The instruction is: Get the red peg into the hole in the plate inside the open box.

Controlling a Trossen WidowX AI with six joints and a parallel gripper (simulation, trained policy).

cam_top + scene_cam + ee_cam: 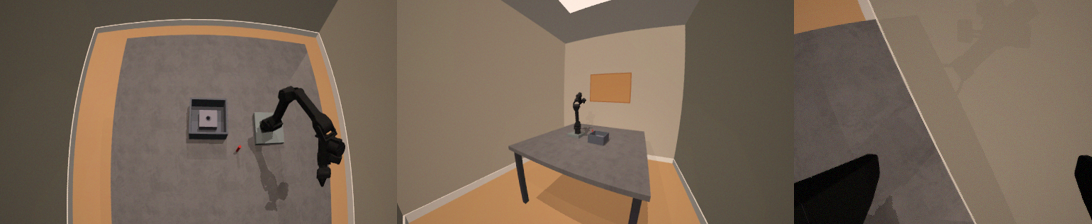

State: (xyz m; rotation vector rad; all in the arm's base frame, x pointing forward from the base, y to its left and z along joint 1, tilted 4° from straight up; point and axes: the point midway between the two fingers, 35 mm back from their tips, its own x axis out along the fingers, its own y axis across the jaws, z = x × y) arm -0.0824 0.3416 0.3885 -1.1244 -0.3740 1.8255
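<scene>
The red peg lies 340 mm below my gripper tip, 290 mm to the right of it and 280 mm ahead of it. Also, from my gripper tip: dark grey box (470 mm to the right, 420 mm ahead, 360 mm below); then light plate (470 mm to the right, 420 mm ahead, 340 mm below).
</scene>
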